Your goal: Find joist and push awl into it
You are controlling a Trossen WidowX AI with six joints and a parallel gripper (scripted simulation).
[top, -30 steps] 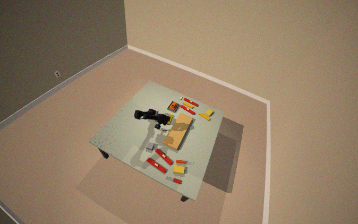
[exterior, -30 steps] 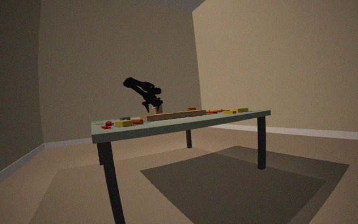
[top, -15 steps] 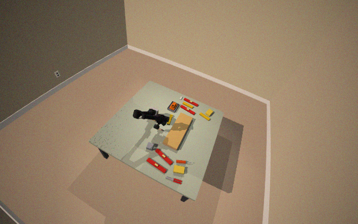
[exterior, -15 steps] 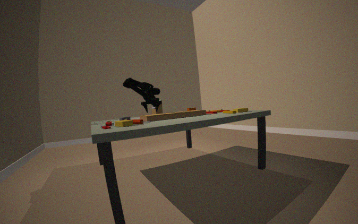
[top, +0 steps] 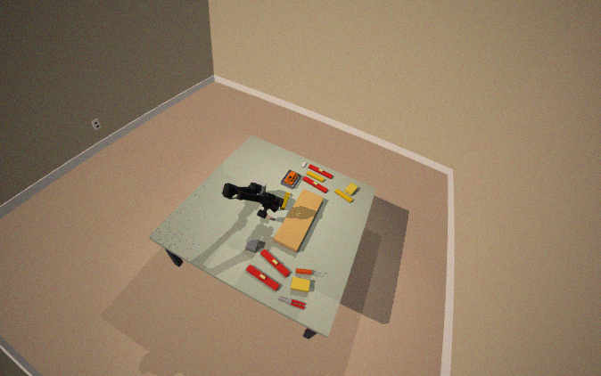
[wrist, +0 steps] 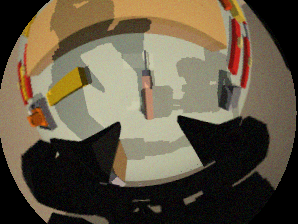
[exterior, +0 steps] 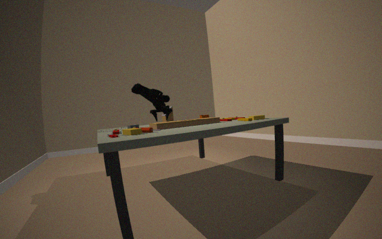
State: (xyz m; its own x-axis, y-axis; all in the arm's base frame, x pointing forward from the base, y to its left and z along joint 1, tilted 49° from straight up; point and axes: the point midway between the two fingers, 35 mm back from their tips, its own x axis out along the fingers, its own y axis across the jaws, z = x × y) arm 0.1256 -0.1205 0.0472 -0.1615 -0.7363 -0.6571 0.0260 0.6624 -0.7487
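Right now the awl is 6 cm ahead of my gripper tip and 4 cm below it. From my gripper tip the other things lie so: orange stud finder 4 cm ahead, 41 cm to the left; then grey tray 4 cm ahead, 43 cm to the left, 3 cm below; then grey block 2 cm ahead, 26 cm to the right, 3 cm below.
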